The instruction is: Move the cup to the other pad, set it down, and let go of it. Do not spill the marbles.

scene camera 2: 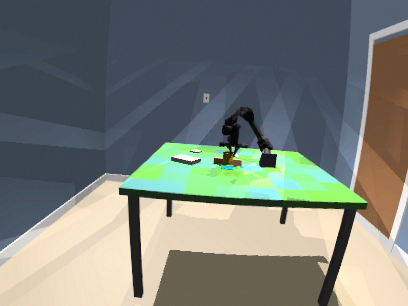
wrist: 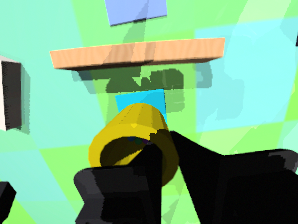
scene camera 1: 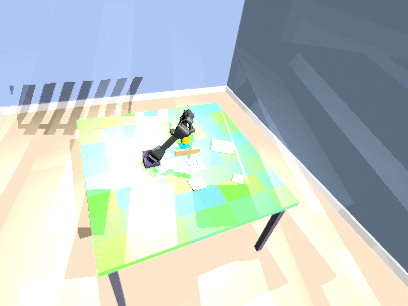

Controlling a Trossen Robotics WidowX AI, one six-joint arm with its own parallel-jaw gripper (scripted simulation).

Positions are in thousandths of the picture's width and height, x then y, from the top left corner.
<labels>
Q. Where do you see a cyan pad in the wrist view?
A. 525,440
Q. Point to a wooden bar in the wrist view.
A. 680,225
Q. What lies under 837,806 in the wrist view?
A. The gripper.
</labels>
